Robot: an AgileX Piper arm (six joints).
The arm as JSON. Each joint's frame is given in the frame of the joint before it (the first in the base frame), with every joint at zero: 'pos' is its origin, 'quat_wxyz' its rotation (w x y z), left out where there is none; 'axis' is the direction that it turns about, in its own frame. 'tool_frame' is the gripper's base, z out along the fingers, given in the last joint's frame.
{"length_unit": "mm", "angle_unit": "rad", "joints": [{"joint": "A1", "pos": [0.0, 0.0, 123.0], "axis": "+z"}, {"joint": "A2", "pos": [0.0, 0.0, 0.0], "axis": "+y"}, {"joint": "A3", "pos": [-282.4, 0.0, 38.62], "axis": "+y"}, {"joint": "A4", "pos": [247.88, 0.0, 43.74], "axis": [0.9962, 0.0, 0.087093]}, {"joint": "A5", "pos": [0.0, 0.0, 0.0], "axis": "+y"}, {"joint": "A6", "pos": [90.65, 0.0, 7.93], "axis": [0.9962, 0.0, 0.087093]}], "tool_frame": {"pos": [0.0, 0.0, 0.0], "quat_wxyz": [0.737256, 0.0, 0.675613, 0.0]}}
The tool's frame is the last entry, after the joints.
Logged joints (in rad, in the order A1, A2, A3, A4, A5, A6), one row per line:
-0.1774 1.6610 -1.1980 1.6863 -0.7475 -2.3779
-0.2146 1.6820 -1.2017 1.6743 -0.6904 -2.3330
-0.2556 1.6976 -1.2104 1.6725 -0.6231 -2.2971
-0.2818 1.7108 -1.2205 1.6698 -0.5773 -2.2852
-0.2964 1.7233 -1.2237 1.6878 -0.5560 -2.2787
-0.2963 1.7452 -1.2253 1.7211 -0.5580 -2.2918
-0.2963 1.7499 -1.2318 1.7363 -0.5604 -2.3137
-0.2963 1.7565 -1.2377 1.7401 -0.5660 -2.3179
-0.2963 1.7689 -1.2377 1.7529 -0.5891 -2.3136
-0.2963 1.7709 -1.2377 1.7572 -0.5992 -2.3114
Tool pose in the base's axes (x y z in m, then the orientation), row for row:
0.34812 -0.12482 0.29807 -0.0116 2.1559 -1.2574
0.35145 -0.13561 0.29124 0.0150 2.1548 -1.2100
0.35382 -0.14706 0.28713 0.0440 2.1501 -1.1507
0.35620 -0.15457 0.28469 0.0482 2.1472 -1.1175
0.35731 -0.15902 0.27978 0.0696 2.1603 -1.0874
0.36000 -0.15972 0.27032 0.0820 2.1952 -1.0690
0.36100 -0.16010 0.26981 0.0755 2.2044 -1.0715
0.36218 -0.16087 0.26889 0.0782 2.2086 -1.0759
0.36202 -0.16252 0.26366 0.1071 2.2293 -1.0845
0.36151 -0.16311 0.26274 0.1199 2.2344 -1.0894
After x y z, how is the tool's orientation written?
As a rotation vector, in radians.
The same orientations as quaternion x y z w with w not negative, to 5 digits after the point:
-0.00441 0.81917 -0.47777 0.31731
0.00573 0.82341 -0.46238 0.32889
0.01694 0.82770 -0.44297 0.34409
0.01863 0.82995 -0.43194 0.35252
0.02691 0.83530 -0.42045 0.35323
0.03154 0.84430 -0.41115 0.34222
0.02898 0.84607 -0.41125 0.33792
0.02997 0.84657 -0.41240 0.33520
0.04083 0.84990 -0.41345 0.32413
0.04563 0.85040 -0.41462 0.32067

